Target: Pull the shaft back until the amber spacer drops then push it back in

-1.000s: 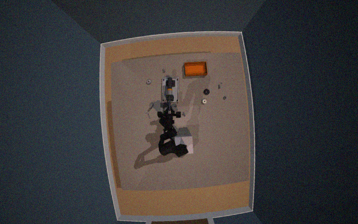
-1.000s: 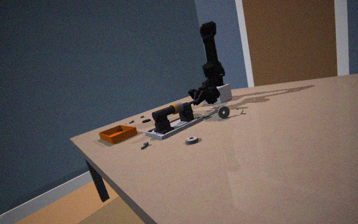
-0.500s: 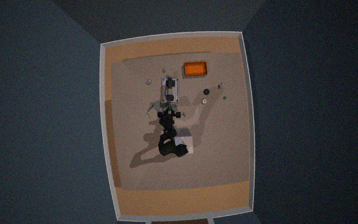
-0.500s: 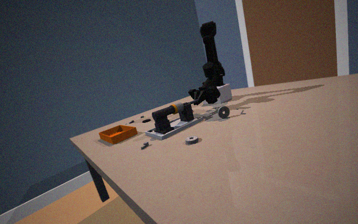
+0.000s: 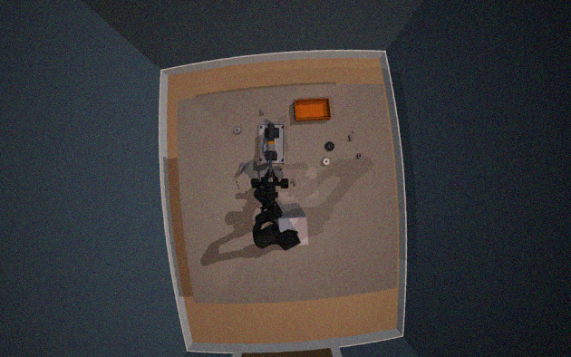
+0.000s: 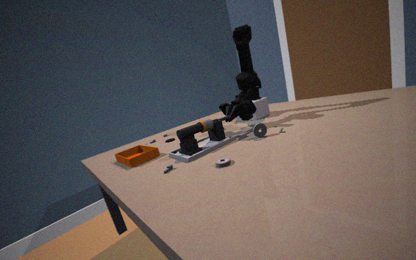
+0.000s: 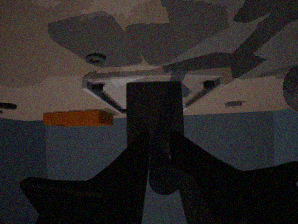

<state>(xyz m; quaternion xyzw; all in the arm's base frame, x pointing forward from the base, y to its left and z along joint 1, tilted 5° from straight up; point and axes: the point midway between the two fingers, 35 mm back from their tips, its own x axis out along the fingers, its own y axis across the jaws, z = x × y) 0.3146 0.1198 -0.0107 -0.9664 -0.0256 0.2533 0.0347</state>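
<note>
Right now my gripper tip is 12 cm short of the grey spacer and 2 cm below it. From my gripper tip the other things lie so: amber spacer 14 cm ahead, 2 cm above; then orange tray 36 cm ahead, 22 cm to the right, 5 cm below.
</note>
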